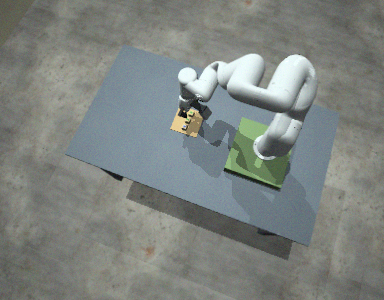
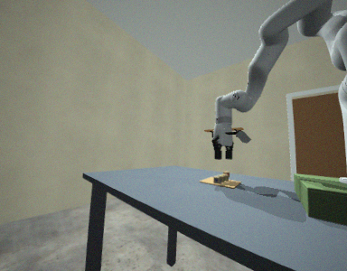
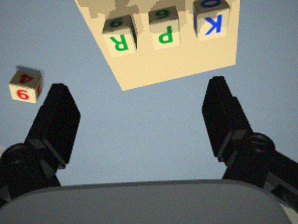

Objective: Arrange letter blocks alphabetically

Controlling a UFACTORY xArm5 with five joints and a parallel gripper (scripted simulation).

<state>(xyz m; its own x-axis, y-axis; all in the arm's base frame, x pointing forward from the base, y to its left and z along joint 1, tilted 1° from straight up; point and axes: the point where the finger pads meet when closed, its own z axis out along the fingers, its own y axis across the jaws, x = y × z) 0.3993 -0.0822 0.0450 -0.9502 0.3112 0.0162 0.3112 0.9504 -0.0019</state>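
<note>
Now: the block 9 cm below my hand and 2 cm to the left of it. Also, from my hand: mat 11 cm below, 2 cm to the left, 1 cm ahead.
</note>
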